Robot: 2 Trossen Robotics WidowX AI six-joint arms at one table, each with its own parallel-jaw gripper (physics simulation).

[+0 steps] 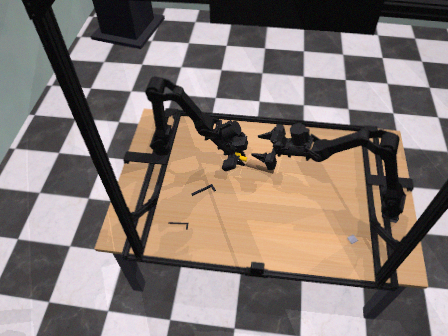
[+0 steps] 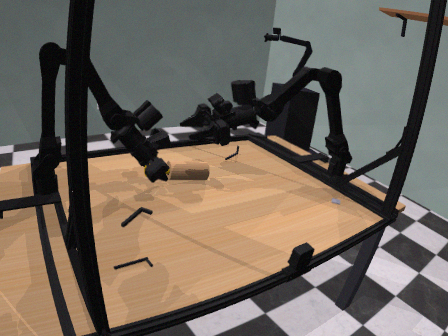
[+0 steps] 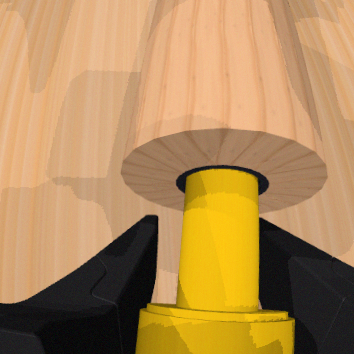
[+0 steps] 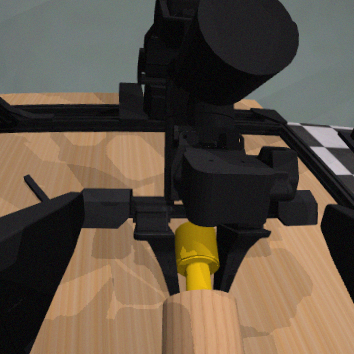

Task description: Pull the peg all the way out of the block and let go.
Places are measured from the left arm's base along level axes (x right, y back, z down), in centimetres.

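Where they show: left gripper, fingertip midpoint: [image 1: 245,162] [image 2: 165,177] [image 3: 202,227] [image 4: 196,308]; right gripper, fingertip midpoint: [image 1: 254,145] [image 2: 184,130] [image 4: 207,211]; left arm's base, link origin: [image 1: 161,151] [image 2: 45,192] [image 4: 157,112]; right arm's base, link origin: [image 1: 390,212] [image 2: 335,173].
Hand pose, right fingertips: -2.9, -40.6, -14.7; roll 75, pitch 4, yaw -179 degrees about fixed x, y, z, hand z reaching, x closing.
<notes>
Things, the pixels of their top centre, and the offset from my right fingertips, as dx, dy, dz.
- yellow peg, top centre: [image 3: 238,191] [image 4: 204,278] [image 2: 166,163] -2.1, +4.0, +10.4
- light wooden cylindrical block, top centre: [image 2: 188,160] [image 1: 261,158] -2.3, -2.8, +10.0
- small bluish piece, top centre: [image 2: 336,200] [image 1: 352,239] +20.1, -44.5, +16.4
My left gripper [image 1: 243,158] [image 3: 202,227] [image 4: 196,308] is shut on the yellow peg [image 2: 168,172] [image 3: 220,250] [image 4: 196,245]. The peg has a thick head and a narrower shaft. Its far end sits inside the dark round hole in the end face of the light wooden cylindrical block [image 1: 257,164] [image 2: 192,171] [image 3: 220,75] [image 4: 200,320]. How deep it sits is hidden. The block lies sideways and appears raised off the table. My right gripper [image 1: 257,145] [image 2: 186,130] is open and empty, higher than the block and apart from it.
Black L-shaped keys [image 1: 204,190] [image 1: 179,224] [image 2: 136,216] [image 2: 134,263] lie on the table, with another [image 2: 233,153] farther back. A small bluish piece [image 1: 352,239] [image 2: 336,201] lies toward the right. A black frame with upright posts borders the table.
</notes>
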